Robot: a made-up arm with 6 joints.
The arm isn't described. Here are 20 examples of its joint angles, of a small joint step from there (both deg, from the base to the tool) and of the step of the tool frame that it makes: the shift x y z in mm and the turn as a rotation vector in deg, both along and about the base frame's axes.
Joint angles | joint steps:
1: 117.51 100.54 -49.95 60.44 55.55 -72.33 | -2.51 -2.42 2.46 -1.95 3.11 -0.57
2: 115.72 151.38 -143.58 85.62 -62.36 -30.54 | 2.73 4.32 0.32 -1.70 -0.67 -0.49
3: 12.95 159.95 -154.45 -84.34 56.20 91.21 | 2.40 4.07 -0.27 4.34 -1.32 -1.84
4: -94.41 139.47 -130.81 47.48 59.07 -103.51 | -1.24 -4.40 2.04 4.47 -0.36 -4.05
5: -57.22 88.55 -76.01 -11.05 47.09 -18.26 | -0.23 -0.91 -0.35 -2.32 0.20 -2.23
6: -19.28 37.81 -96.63 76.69 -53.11 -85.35 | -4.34 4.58 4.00 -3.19 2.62 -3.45
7: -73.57 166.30 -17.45 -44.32 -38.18 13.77 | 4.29 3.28 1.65 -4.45 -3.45 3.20
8: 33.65 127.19 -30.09 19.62 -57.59 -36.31 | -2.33 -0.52 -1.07 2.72 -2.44 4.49
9: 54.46 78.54 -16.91 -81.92 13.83 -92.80 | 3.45 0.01 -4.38 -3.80 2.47 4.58
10: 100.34 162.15 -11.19 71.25 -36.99 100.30 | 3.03 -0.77 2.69 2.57 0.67 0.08
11: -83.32 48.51 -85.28 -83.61 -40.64 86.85 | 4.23 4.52 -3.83 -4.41 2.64 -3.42
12: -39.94 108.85 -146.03 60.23 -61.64 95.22 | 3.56 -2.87 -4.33 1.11 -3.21 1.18
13: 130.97 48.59 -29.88 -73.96 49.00 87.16 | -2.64 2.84 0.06 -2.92 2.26 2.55
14: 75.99 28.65 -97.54 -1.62 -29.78 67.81 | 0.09 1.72 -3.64 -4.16 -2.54 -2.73
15: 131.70 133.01 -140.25 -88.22 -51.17 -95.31 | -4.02 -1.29 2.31 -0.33 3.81 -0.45
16: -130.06 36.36 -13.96 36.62 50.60 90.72 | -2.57 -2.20 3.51 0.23 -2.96 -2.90
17: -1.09 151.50 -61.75 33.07 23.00 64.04 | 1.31 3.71 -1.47 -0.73 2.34 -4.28
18: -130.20 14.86 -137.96 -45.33 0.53 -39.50 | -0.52 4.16 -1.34 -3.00 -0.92 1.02
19: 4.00 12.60 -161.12 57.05 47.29 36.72 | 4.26 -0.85 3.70 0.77 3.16 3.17
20: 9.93 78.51 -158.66 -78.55 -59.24 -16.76 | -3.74 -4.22 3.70 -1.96 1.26 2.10
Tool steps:
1: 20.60 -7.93 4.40 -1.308 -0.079 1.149
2: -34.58 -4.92 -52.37 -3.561 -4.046 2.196
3: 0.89 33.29 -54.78 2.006 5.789 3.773
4: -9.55 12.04 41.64 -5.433 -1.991 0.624
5: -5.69 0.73 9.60 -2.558 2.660 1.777
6: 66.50 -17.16 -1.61 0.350 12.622 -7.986
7: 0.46 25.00 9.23 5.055 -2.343 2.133
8: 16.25 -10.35 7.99 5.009 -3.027 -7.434
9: 5.87 28.70 22.14 3.425 -4.387 1.438
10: 1.37 -8.76 16.96 -1.651 -2.237 1.044
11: 9.36 -25.69 8.56 -1.791 3.205 -2.532
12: -30.44 48.68 30.85 -3.793 -9.338 3.131
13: 7.07 11.47 -7.34 0.027 -2.499 -4.890
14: -5.98 -10.63 8.00 4.289 -1.582 -6.508
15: 33.40 36.22 -0.65 -0.711 -0.375 -7.885
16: -1.49 9.45 -16.47 -0.732 2.762 -2.064
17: -13.09 9.39 -20.27 2.423 3.242 6.130
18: -11.68 -23.48 35.22 1.247 -1.912 -2.508
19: 12.30 -44.98 11.87 -3.852 6.188 4.374
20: -20.23 -0.35 -1.13 0.626 1.576 -4.676
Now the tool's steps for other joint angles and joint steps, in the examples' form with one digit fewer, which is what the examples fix.
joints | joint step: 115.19 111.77 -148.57 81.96 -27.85 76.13 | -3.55 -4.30 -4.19 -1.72 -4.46 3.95
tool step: 59.8 -58.5 49.6 8.57 8.22 -5.16
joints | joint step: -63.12 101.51 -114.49 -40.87 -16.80 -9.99 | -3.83 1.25 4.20 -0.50 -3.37 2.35
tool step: -19.0 -31.8 -37.2 3.48 0.58 -0.69
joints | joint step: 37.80 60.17 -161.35 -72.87 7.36 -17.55 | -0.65 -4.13 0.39 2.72 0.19 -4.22
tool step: -39.7 -26.4 -20.0 2.29 -2.23 -2.04
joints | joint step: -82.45 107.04 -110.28 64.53 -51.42 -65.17 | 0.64 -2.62 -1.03 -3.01 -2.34 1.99
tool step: 1.9 25.7 34.0 -6.27 0.68 -1.02
